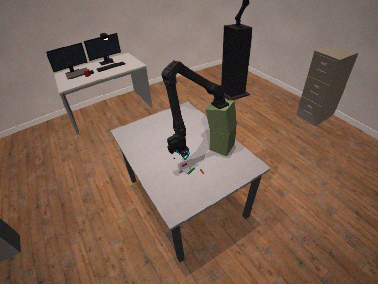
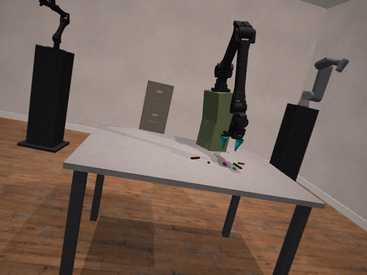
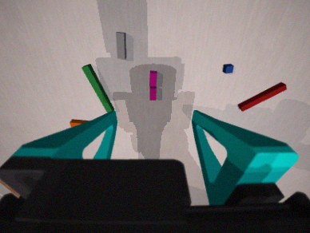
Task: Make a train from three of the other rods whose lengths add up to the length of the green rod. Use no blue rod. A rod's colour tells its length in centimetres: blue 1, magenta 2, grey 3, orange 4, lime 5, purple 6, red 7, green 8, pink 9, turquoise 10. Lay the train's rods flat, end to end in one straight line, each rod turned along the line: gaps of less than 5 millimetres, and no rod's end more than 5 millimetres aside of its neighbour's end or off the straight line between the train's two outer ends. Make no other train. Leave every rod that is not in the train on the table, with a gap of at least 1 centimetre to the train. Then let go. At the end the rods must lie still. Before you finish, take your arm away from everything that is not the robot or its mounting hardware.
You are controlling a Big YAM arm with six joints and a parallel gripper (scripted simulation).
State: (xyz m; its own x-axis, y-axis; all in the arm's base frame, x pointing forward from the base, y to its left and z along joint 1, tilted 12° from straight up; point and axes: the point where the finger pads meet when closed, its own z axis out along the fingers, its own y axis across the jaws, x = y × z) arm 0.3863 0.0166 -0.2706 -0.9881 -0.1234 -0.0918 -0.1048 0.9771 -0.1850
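The orange rod is 12 cm to the left of my hand, 10 cm below it and 9 cm behind it. Round my hand: grey rod 10 cm below, 5 cm to the left, 4 cm ahead; then green rod 10 cm below, 8 cm to the left, 2 cm behind; then small blue rod 10 cm to the right, 10 cm below, 3 cm ahead.
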